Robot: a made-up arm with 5 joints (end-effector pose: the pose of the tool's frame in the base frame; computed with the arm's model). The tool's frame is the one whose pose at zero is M.
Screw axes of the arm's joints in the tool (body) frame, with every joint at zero. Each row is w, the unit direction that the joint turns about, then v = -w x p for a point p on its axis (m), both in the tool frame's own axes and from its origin. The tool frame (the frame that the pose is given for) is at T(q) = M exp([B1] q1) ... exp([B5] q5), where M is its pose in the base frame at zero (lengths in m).
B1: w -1 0 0 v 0 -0.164 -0.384
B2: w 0 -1 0 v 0.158 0 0.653
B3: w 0 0 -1 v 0.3 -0.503 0
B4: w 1 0 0 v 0 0.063 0.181
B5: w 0 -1 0 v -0.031 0 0.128
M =
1 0 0 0.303
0 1 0 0.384
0 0 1 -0.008
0 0 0 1
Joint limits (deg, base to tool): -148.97..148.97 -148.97..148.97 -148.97..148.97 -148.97..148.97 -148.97..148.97
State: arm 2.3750 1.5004 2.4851 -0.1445 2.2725
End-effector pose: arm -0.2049 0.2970 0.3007 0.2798 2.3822 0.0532
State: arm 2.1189 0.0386 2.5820 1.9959 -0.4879
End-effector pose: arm -0.5457 0.2585 0.3709 -0.2647 -1.8476 1.0792
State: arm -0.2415 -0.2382 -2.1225 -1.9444 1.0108
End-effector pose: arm -0.5490 0.4421 0.0172 0.1280 2.6261 -1.6743
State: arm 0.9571 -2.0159 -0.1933 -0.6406 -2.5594
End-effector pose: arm -0.8437 -0.0106 -0.2018 0.0326 -1.4628 0.7484
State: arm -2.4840 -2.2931 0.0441 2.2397 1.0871
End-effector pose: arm -0.6979 0.2324 0.5328 0.8602 2.5284 -0.1918
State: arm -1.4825 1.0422 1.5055 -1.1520 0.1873
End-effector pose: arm 0.0594 -0.1814 -0.2292 0.9026 0.9867 -1.2448
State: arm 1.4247 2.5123 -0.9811 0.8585 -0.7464
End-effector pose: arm -0.4156 0.2168 -0.5093 -2.1498 -0.4224 1.6214
